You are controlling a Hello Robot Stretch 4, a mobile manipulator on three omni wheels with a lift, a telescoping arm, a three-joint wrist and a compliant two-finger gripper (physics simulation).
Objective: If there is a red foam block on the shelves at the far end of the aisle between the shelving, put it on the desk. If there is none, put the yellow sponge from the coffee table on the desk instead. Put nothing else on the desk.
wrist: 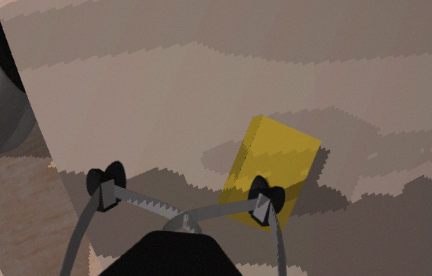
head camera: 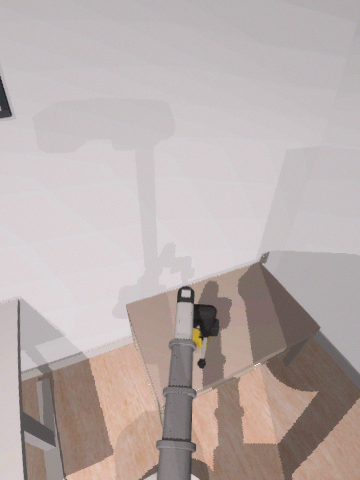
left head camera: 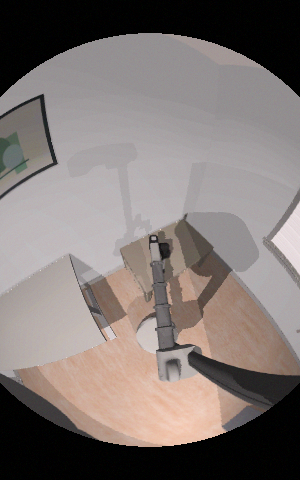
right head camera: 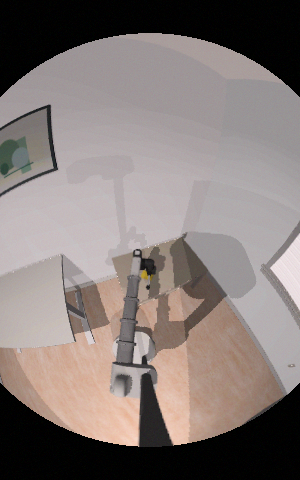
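Pixels of known places: gripper, fingertip midpoint: (wrist: 187, 184) (head camera: 201, 351) (right head camera: 147, 281); robot's base, link origin: (left head camera: 156, 333) (right head camera: 134, 348).
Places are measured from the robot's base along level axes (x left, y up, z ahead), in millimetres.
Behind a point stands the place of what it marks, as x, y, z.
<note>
The yellow sponge (head camera: 197, 337) {-68, 467, 689} (right head camera: 145, 274) {-61, 467, 690} (wrist: 282, 150) {-48, 467, 705} lies on the brownish coffee table (head camera: 147, 330) {178, 422, 733} (left head camera: 136, 265) {140, 422, 664} (wrist: 125, 100) {-14, 422, 545}. In the head view the arm partly covers it. My gripper (wrist: 187, 184) {-88, 464, 620} is open, with nothing between its fingers, over the table. In the wrist view its right fingertip overlaps the sponge's lower part, and its left fingertip is well left of it. I cannot tell the height of the fingertips over the table. A pale-topped table at the left, seemingly the desk (head camera: 7, 375) {581, 692, 345} (left head camera: 40, 320) {884, 692, 55} (right head camera: 30, 305) {806, 692, 113}, is partly in view. No red foam block or shelves show.
White walls (head camera: 225, 150) {-135, 1182, 1158} stand close behind and right of the coffee table. A framed picture (left head camera: 30, 145) {623, 1564, 719} (right head camera: 30, 150) {653, 1577, 702} hangs at the left. A ribbed white panel (left head camera: 290, 245) {-1293, 956, 364} (right head camera: 290, 270) {-1276, 981, 395} is at the right. The desk's grey leg frame (head camera: 40, 432) {626, 197, 266} stands left of the coffee table.
</note>
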